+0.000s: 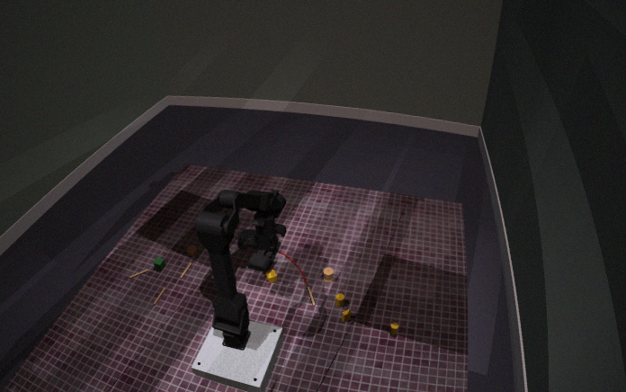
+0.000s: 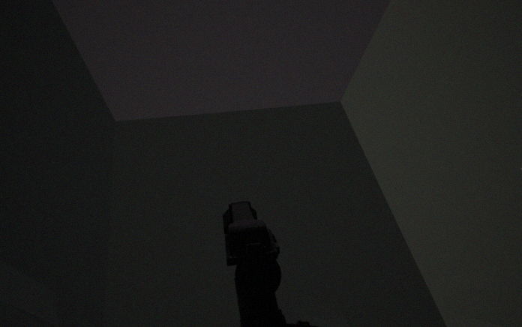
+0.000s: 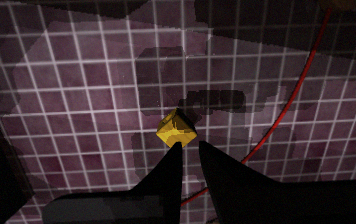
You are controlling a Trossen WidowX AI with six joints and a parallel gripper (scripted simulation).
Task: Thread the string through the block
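Now: gripper tip 4 cm above the yellow wooden block and 1 cm past it. Round my gripper tip: round wooden button: 15 cm ahead, 12 cm to the left, 5 cm below; then thin wooden stick: 14 cm to the right, 6 cm below, 4 cm behind; then wooden cylinder: 18 cm to the right, 4 cm below, 4 cm ahead.
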